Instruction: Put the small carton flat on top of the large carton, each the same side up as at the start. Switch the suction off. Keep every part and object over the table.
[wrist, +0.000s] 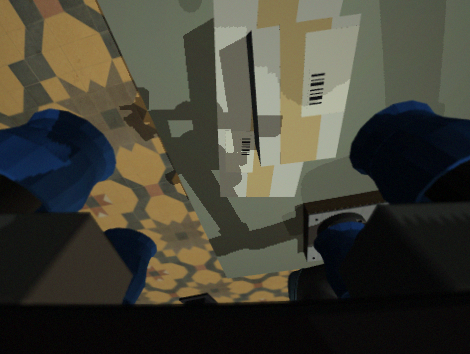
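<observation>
The small carton, white with a tan tape band and a barcode label facing up, lies on top of the large carton. It looks flat, slightly turned, and its right edge shows beyond the large carton's right edge from this angle. The large carton's left strip and near end show, with a barcode label and tan tape. My gripper has its blue suction cups at both sides of the view. It is open, above and apart from the cartons. The contact between the cartons is hidden.
The grey-green table has its edge at the left, with patterned floor tiles beyond. A brown-sided block with a pale plate stands at the lower right, partly behind a cup. A dark cylinder shows near the bottom. Arm shadows cross the table.
</observation>
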